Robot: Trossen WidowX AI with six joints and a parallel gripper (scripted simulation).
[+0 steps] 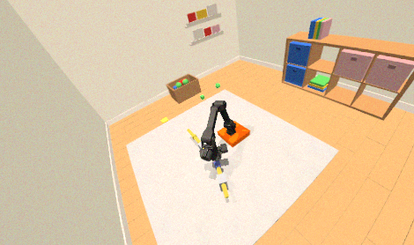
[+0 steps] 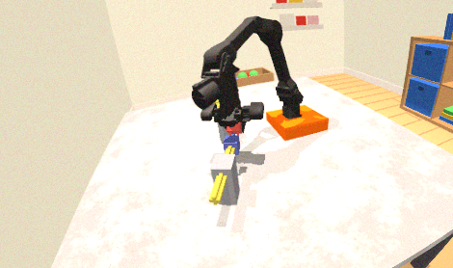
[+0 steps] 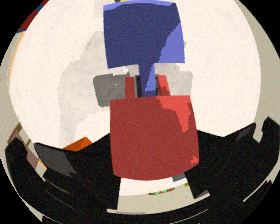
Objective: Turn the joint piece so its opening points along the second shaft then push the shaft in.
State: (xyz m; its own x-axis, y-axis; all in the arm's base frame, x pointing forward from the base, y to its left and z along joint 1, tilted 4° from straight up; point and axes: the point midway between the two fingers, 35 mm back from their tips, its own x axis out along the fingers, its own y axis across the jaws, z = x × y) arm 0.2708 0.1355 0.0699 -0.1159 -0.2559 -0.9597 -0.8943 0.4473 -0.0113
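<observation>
The red joint piece lies 30 mm above my gripper tip, 20 mm to the left of it and 10 mm ahead of it.
</observation>
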